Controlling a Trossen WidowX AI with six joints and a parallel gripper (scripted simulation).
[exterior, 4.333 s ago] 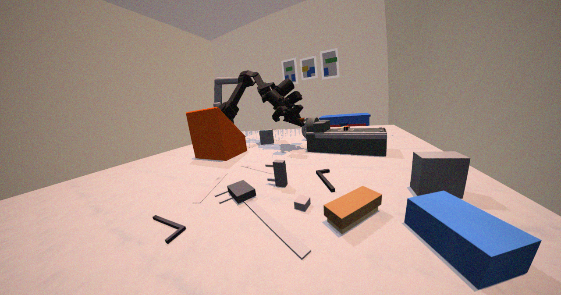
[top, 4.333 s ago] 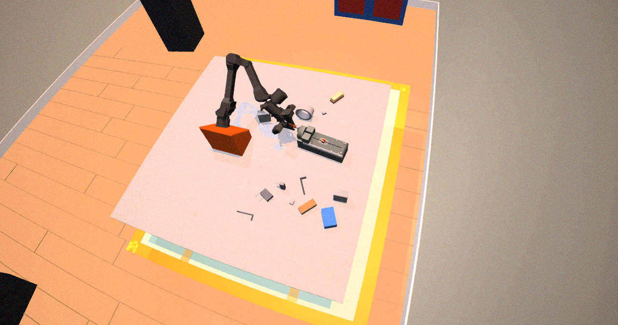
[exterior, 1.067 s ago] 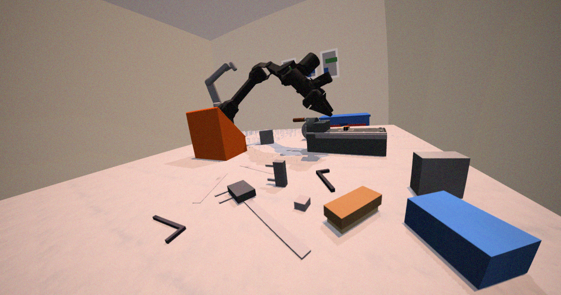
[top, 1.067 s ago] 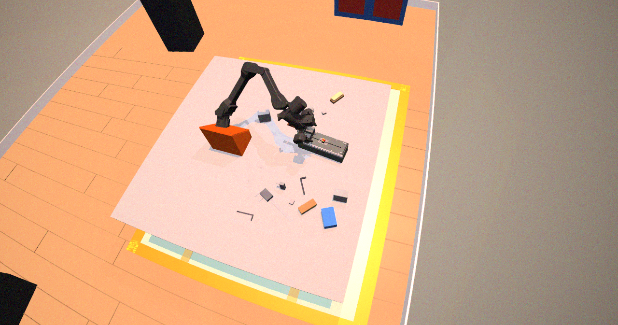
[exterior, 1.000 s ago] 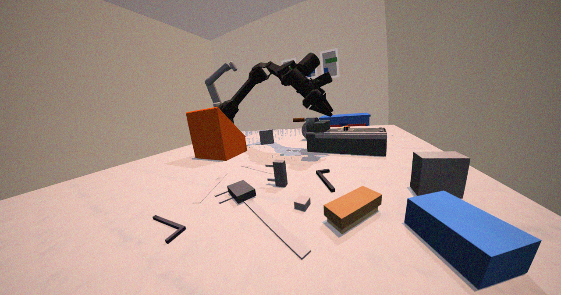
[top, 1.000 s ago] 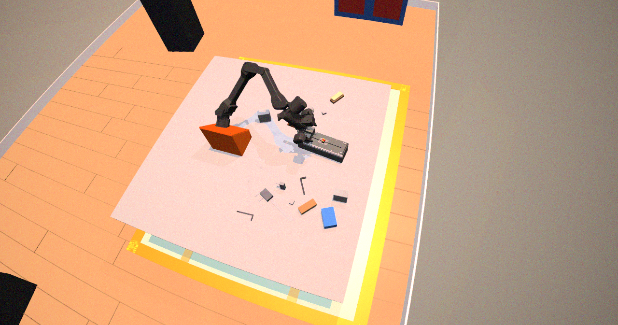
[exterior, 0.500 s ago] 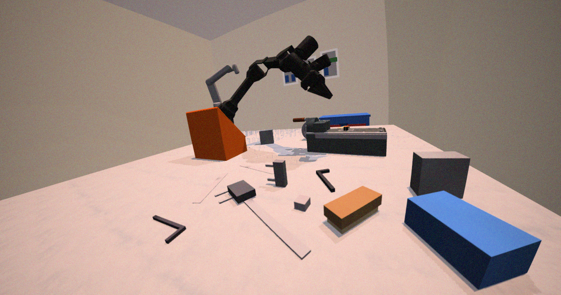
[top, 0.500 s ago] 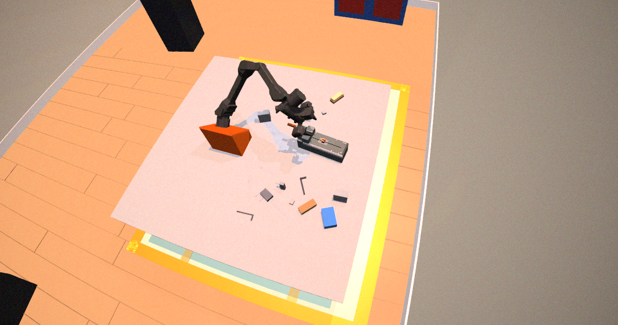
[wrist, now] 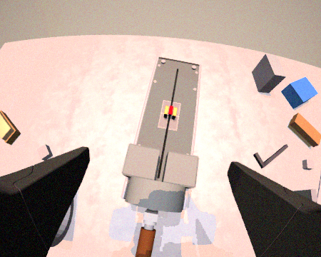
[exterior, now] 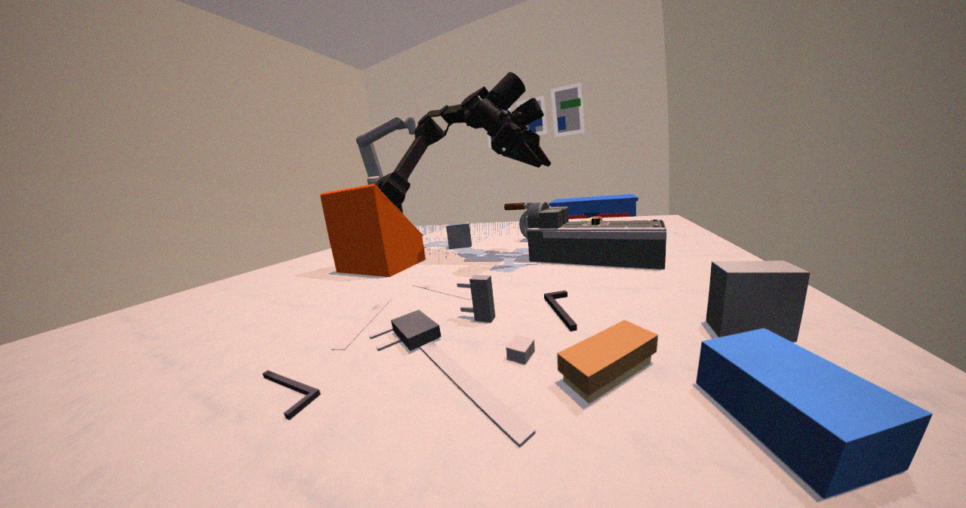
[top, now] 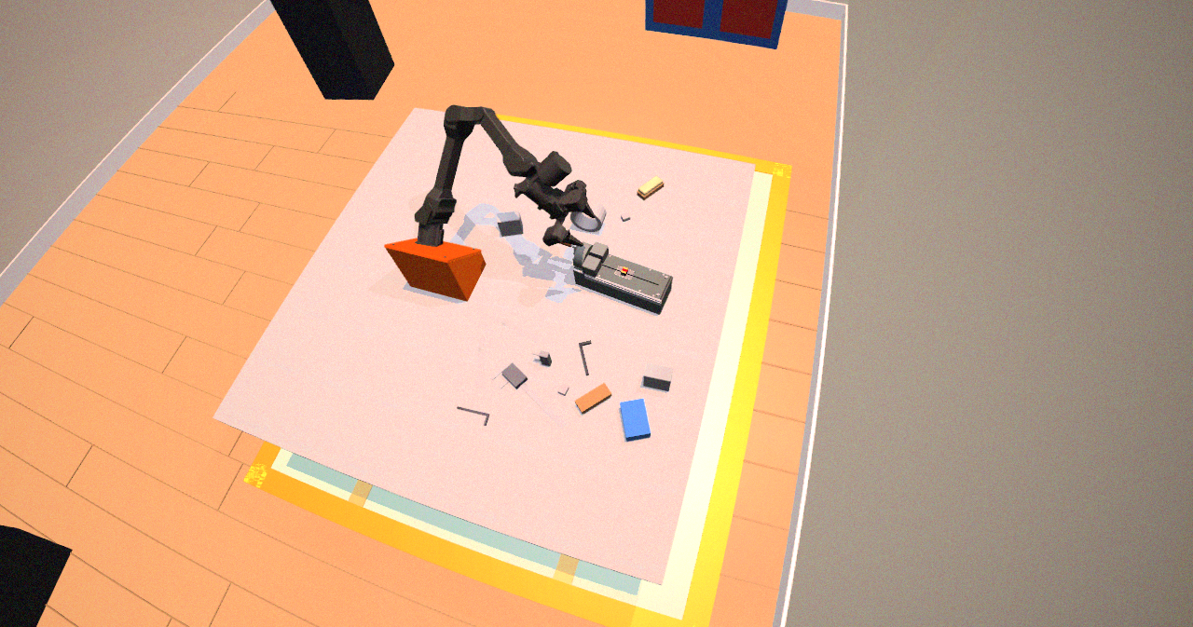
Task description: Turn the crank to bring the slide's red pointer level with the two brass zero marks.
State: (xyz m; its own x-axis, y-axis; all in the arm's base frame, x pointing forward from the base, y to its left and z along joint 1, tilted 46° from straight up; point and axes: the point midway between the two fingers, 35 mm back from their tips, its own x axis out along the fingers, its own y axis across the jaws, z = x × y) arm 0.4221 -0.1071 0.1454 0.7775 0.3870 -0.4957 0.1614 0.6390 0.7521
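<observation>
My gripper tip is now 8 cm past the crank handle, 2 cm to the right of it and 9 cm above it. From my gripper tip the other things lie so: red pointer (10 cm ahead, 3 cm to the right, 12 cm below); blue block (17 cm ahead, 42 cm to the right, 19 cm below).
</observation>
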